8 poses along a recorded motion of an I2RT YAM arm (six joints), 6.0 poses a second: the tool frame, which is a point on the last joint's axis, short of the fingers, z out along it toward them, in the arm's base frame.
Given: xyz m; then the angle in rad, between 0 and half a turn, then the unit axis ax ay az.
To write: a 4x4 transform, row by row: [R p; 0 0 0 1], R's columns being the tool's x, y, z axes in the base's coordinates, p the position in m. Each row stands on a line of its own. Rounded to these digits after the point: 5 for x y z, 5 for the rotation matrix.
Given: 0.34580 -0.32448 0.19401 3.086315 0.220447 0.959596 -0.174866
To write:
-0.90135 0.43242 -0.02402 0.34580
0.41310 0.84177 -0.34752 -0.32448
-0.13006 -0.32317 -0.93736 0.19401
0 0 0 1

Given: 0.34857 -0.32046 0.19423 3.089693 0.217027 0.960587 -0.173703
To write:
-0.90452 0.42568 -0.02551 0.34857
0.40765 0.84556 -0.34475 -0.32046
-0.12518 -0.32223 -0.93835 0.19423
0 0 0 1

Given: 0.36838 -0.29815 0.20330 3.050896 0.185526 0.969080 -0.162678
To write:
-0.92719 0.37357 0.02753 0.36838
0.34411 0.87848 -0.33145 -0.29815
-0.14801 -0.29784 -0.94307 0.20330
0 0 0 1

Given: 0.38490 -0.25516 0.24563 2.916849 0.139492 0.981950 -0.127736
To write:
-0.93642 0.29897 0.18365 0.38490
0.24204 0.92935 -0.27879 -0.25516
-0.25402 -0.21662 -0.94263 0.24563
0 0 0 1

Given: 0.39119 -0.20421 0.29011 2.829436 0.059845 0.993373 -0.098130
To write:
-0.94468 0.14616 0.29362 0.39119
0.08589 0.97422 -0.20863 -0.20421
-0.31654 -0.17187 -0.93288 0.29011
0 0 0 1

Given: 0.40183 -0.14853 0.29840 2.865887 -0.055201 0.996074 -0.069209
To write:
-0.95625 -0.08905 0.27865 0.40183
-0.12673 0.98462 -0.12024 -0.14853
-0.26366 -0.15030 -0.95283 0.29840
0 0 0 1

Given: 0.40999 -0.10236 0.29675 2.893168 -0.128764 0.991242 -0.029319
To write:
-0.93665 -0.24415 0.25116 0.40999
-0.25856 0.96566 -0.02557 -0.10236
-0.23629 -0.08889 -0.96761 0.29675
0 0 0 1

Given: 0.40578 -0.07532 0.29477 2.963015 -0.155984 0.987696 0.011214
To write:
-0.93582 -0.30767 0.17197 0.40578
-0.30369 0.95148 0.04968 -0.07532
-0.17892 -0.00573 -0.98385 0.29477
0 0 0 1

